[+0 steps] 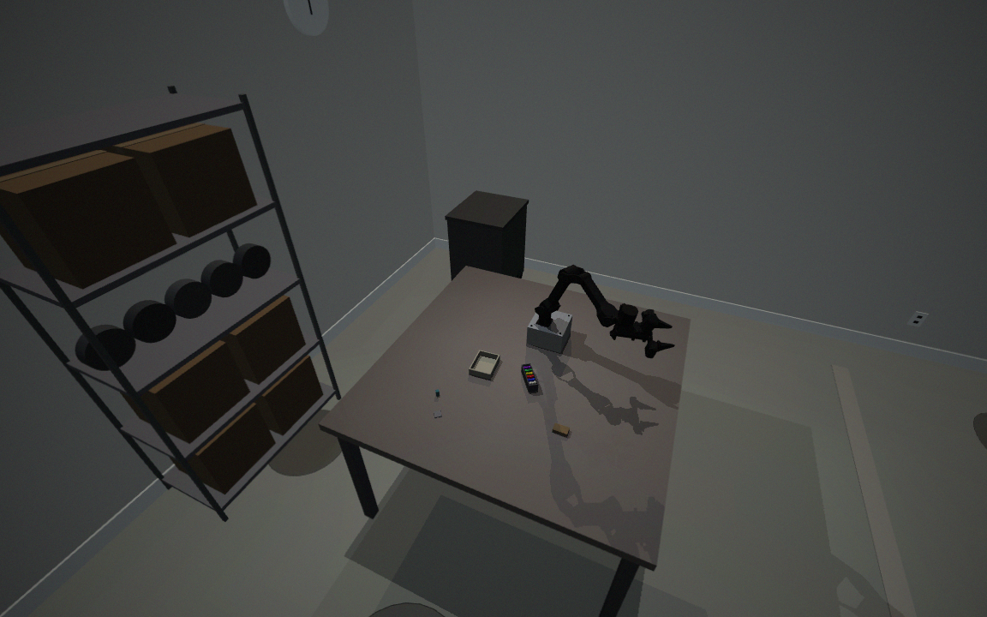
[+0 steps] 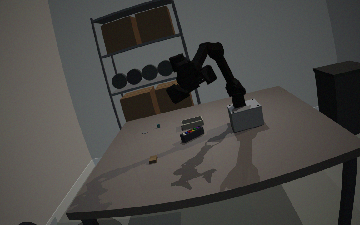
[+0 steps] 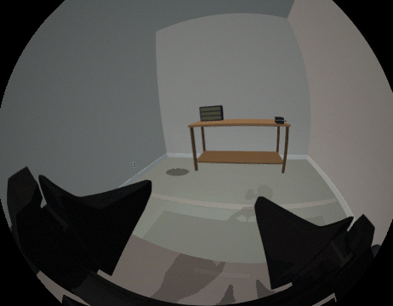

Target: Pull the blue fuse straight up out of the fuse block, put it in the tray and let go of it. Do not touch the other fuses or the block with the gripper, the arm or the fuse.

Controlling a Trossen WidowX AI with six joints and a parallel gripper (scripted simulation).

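Now: the blue fuse 490 mm to the right of my gripper tip, 330 mm below it and 140 mm ahead of it. From my gripper tip the other things lie so: yellow fuse (510 mm to the right, 330 mm below, 110 mm ahead); then purple fuse (530 mm to the right, 330 mm below, 80 mm ahead); then green fuse (520 mm to the right, 330 mm below, 100 mm ahead).
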